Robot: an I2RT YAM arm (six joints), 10 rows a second.
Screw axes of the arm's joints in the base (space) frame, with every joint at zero. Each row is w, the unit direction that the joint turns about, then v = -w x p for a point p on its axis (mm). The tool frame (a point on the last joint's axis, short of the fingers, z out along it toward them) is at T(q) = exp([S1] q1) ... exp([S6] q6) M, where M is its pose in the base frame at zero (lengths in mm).
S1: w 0 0 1 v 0 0 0
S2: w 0 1 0 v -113.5 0 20
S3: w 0 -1 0 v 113.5 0 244
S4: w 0 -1 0 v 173.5 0 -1
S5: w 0 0 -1 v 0 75 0
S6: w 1 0 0 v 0 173.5 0
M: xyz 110.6 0 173.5 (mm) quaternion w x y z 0.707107 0 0.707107 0
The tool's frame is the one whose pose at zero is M.
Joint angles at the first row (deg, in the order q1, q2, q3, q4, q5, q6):
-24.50 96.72 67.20 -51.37 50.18 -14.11
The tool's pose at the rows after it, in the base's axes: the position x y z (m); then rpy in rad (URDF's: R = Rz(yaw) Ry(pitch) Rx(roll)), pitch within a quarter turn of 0, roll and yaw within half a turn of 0:
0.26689 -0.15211 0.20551 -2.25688 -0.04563 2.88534
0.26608 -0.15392 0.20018 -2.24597 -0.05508 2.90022
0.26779 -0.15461 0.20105 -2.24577 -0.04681 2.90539
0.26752 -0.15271 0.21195 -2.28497 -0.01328 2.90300
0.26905 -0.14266 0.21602 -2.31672 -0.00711 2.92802
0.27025 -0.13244 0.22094 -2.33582 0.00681 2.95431
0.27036 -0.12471 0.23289 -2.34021 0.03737 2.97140
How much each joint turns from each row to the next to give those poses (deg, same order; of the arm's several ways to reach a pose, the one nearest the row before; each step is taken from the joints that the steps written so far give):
-0.08 -0.35 -1.84 1.76 -0.08 -1.42
-0.33 0.04 -1.37 2.59 0.49 -2.07
0.00 0.06 0.23 0.62 -0.13 -0.42
0.12 -1.22 1.46 -2.20 -2.46 1.27
1.70 -0.82 0.31 -1.82 -1.76 0.95
1.79 -1.09 0.10 -1.14 -1.15 0.74
1.35 -1.68 0.96 -1.44 -0.47 0.67

